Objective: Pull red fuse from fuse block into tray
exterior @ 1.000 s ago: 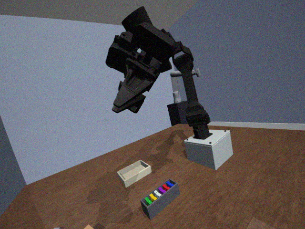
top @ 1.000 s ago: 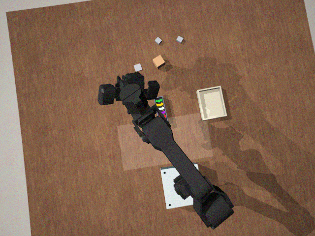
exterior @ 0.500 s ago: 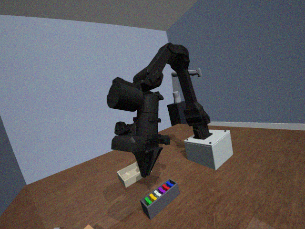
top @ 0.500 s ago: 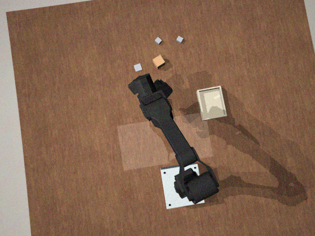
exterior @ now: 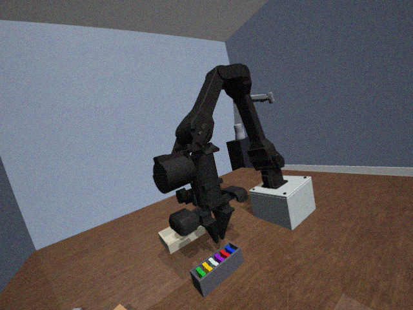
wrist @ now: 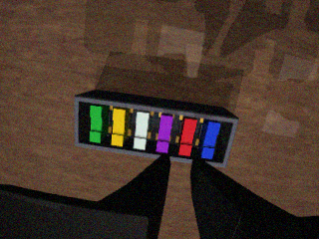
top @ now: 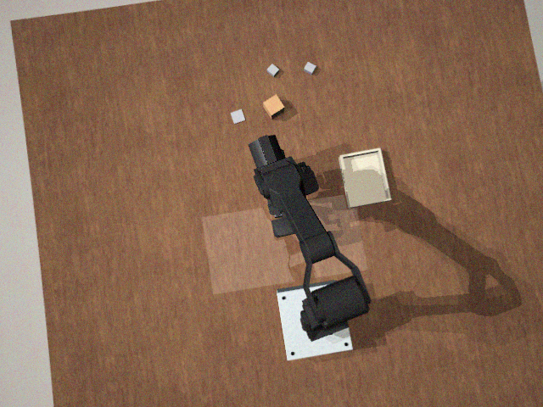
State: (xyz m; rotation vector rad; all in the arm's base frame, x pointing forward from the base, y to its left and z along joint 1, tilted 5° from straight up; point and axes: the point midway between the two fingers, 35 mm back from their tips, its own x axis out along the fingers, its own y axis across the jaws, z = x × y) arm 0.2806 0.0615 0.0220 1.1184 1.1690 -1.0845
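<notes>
Now: the red fuse 50 mm below my gripper tip and 10 mm behind it. Also, from my gripper tip: tray: 220 mm to the right, 70 mm below, 30 mm ahead.
</notes>
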